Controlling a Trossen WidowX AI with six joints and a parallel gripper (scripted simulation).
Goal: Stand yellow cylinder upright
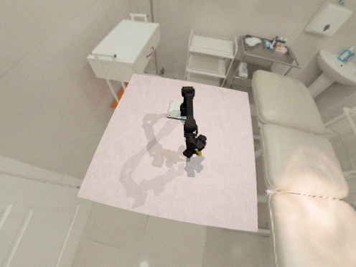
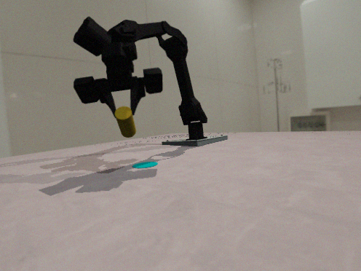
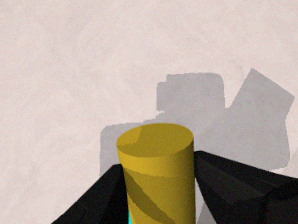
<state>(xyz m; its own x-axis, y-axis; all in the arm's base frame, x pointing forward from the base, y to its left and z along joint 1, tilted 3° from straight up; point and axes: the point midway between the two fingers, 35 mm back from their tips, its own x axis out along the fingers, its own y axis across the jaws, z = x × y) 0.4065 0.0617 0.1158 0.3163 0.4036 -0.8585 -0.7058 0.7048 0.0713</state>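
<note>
The cyan circle is 60 mm behind my gripper tip, 20 mm to the right of it and 120 mm below it. From my gripper tip the other things lie so: yellow tall cylinder 10 mm behind, 10 mm to the right, 10 mm below.
</note>
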